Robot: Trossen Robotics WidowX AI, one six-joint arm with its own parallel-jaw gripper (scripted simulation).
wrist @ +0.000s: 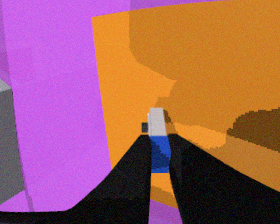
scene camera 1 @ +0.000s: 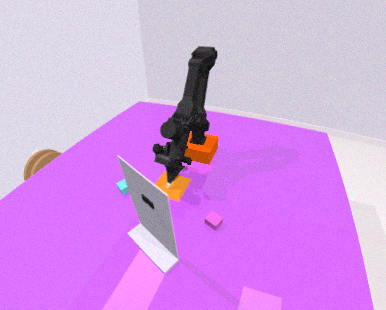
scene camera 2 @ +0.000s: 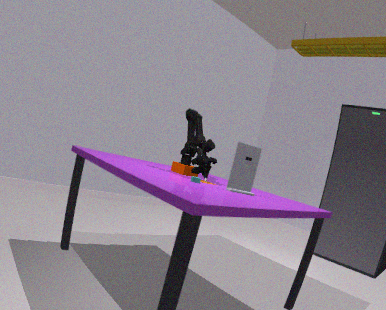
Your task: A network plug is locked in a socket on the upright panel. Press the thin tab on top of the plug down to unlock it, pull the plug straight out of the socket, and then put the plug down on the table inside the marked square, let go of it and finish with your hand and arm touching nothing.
In view: the gripper [scene camera 1: 169,182], a network plug [wrist: 159,140] and a grey upright panel [scene camera 1: 155,235].
The gripper shows as well in the wrist view [wrist: 157,143]. The grey upright panel shows as well in scene camera 2 [scene camera 2: 246,160].
